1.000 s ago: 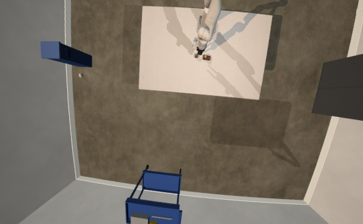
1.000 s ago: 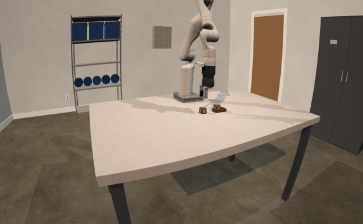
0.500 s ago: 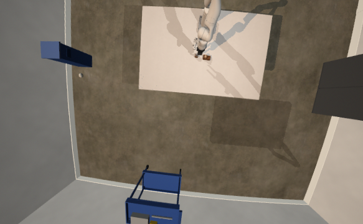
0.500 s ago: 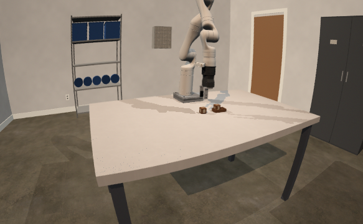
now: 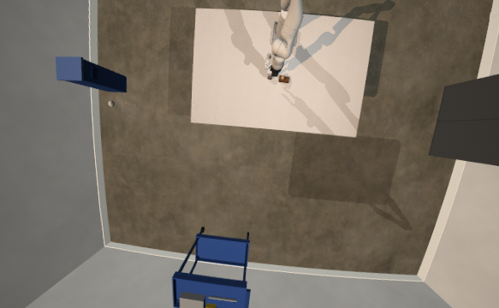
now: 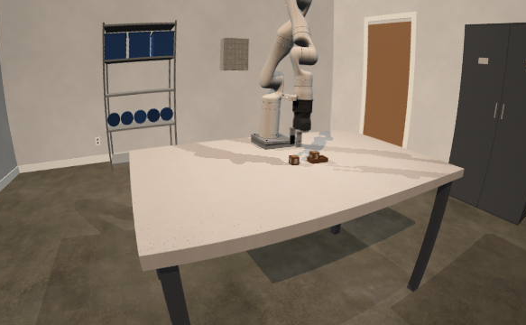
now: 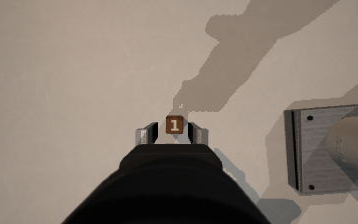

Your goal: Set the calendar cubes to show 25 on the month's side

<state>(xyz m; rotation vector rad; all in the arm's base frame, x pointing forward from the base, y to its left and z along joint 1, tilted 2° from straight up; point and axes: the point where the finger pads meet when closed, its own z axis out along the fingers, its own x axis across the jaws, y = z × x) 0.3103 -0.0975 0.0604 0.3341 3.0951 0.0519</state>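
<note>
My gripper is now 9 cm to the right of the brown cube, 7 cm above it and 2 cm short of it. Round my hand: tray: 11 cm to the left, 8 cm below, 2 cm ahead.
</note>
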